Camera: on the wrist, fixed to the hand. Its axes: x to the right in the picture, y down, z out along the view.
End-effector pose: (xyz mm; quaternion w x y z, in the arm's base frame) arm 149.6 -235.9 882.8 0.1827 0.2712 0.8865 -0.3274
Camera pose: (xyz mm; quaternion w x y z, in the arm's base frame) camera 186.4 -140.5 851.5 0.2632 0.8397 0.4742 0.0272
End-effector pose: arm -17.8 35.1 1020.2 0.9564 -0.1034 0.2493 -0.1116
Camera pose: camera -2.3 117.8 954.2 0.6924 0.0272 0.3850 0.6096
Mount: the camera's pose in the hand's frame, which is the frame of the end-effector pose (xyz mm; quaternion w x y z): 21.2 98.1 -36.9 0.6873 -0.0973 0.1356 0.7069
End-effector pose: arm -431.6 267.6 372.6 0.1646 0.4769 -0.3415 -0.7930
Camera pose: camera -416.3 171.1 416.0 0.7664 0.1779 -0.4724 -0.3972
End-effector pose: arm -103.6 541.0 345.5 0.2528 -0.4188 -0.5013 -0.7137
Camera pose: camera -50.8 471.8 407.6 0.7055 -0.5701 0.0552 -0.4174
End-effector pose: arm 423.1 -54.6 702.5 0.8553 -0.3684 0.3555 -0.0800
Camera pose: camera 401.8 -14.0 605.9 0.5604 -0.0743 0.6285 0.5343
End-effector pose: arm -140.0 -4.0 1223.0 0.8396 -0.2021 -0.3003 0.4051
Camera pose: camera -159.8 67.3 1145.8 0.3117 -0.4878 0.0109 0.8153
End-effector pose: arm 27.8 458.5 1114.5 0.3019 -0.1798 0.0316 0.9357
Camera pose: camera -33.0 384.0 1067.7 0.4757 0.2575 -0.0987 -0.8352
